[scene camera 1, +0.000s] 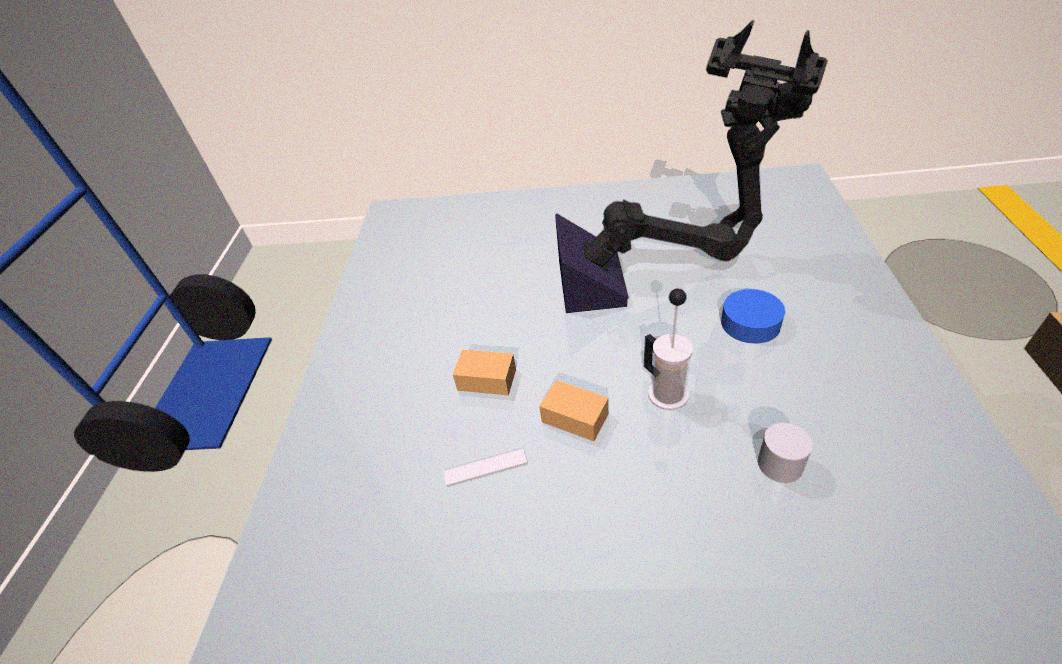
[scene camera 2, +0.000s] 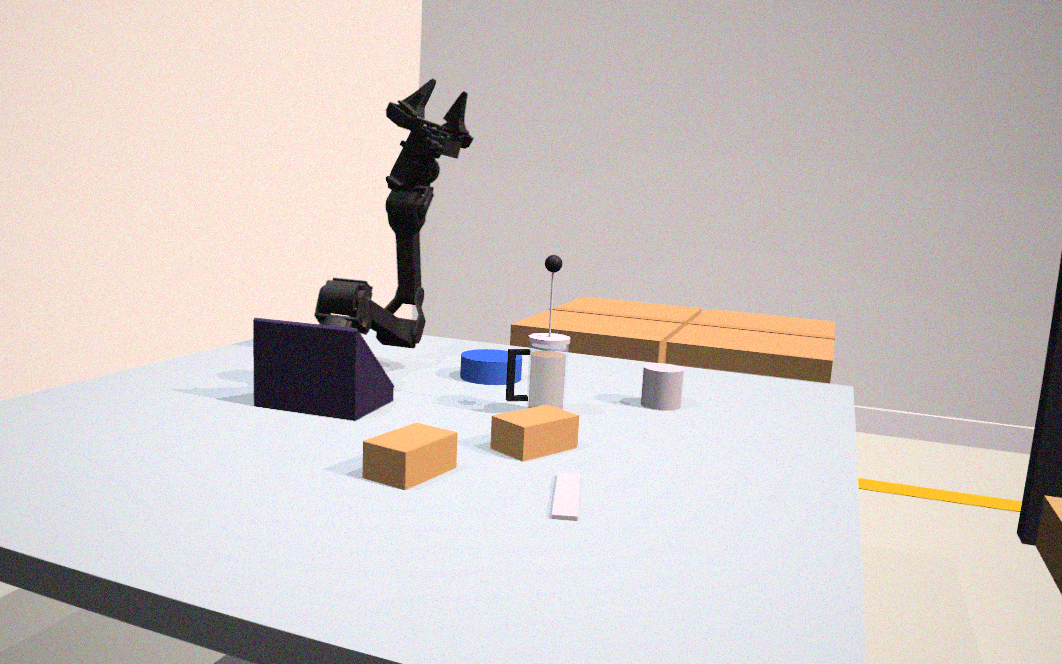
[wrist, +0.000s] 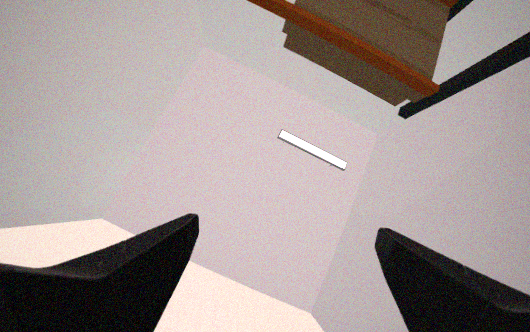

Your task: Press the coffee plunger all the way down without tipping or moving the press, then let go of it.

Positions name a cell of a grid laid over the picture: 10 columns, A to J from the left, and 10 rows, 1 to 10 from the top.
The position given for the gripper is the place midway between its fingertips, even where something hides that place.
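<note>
A coffee press (scene camera 2: F6) (scene camera 1: G6) is part of the scene, though in the wrist view the press is out of frame. There is also a blue disc (scene camera 1: H5), visible in scene camera 2 at (scene camera 2: E6); the disc, too, is out of frame in the wrist view. A white strip (scene camera 1: E8) and a grey cylinder (scene camera 1: H7) are here as well. The gripper (scene camera 1: H1) (scene camera 2: E2) (wrist: F7) is open and holds nothing.
</note>
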